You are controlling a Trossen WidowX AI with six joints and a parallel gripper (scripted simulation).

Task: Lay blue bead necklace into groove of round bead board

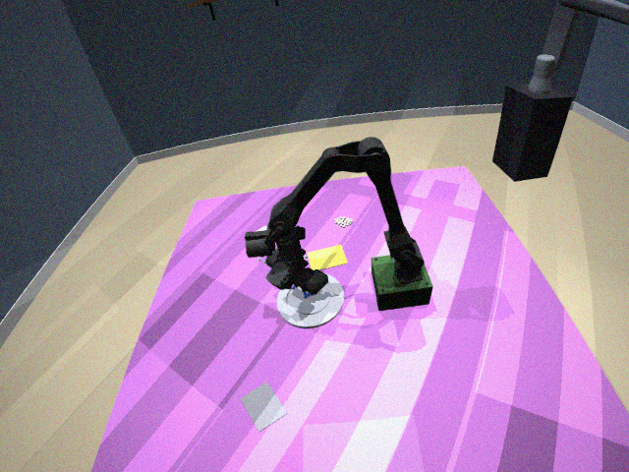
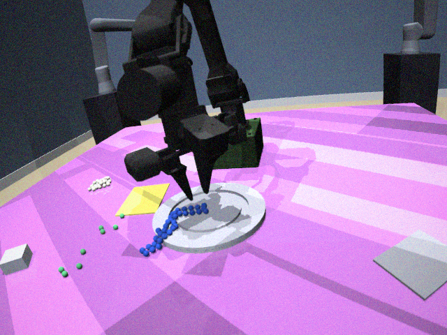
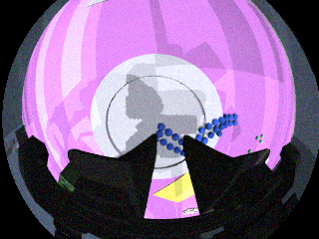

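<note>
The round white bead board lies 40 mm below my gripper tip and 20 mm behind it. Round my gripper tip: yellow sheet (150 mm to the right, 90 mm behind, 50 mm below); then grey tile (310 mm to the left, 120 mm ahead, 50 mm below); then cube (320 mm to the right, 130 mm ahead, 40 mm below).
</note>
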